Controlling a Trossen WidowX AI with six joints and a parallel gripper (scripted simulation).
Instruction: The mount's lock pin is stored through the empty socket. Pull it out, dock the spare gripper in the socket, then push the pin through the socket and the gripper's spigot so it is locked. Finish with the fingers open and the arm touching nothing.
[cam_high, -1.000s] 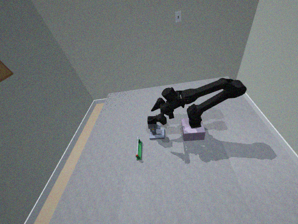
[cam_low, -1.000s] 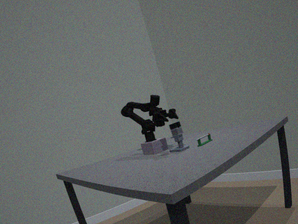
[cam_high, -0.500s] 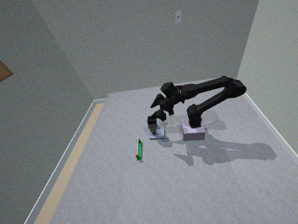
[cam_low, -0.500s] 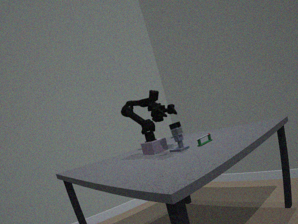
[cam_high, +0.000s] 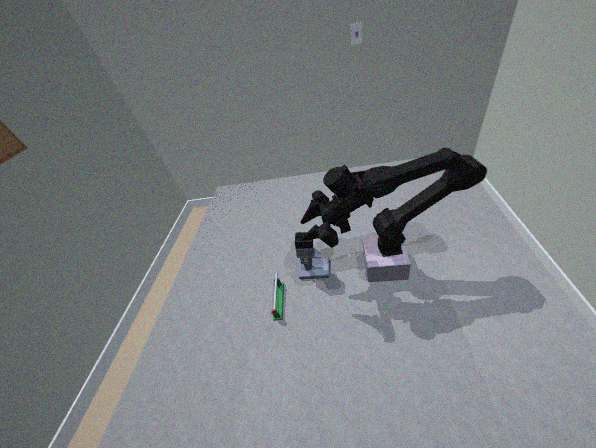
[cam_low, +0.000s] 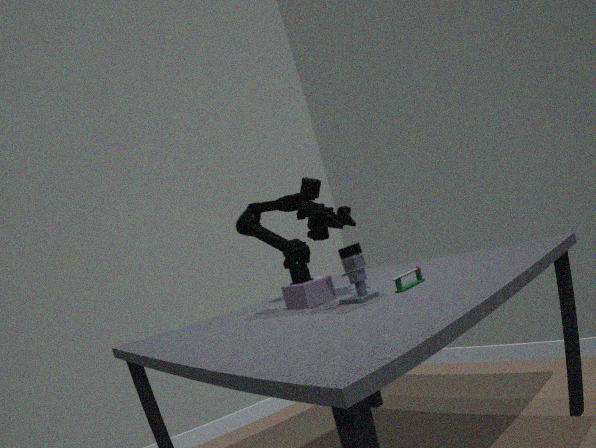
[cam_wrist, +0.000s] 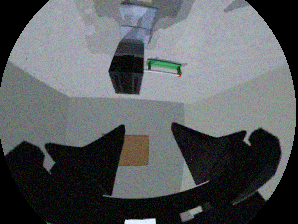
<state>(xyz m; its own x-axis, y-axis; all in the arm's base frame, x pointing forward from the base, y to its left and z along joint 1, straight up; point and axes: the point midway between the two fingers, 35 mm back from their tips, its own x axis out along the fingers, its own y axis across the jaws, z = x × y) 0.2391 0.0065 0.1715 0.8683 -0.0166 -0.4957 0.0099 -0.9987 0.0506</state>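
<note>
Now: the green cradle 22 cm below my gripper tip, 13 cm ahead of it and 8 cm to the left of it. Also, from my gripper tip: socket (19 cm below, 3 cm to the right); then spare gripper (12 cm below, 3 cm to the right, 1 cm ahead).
</note>
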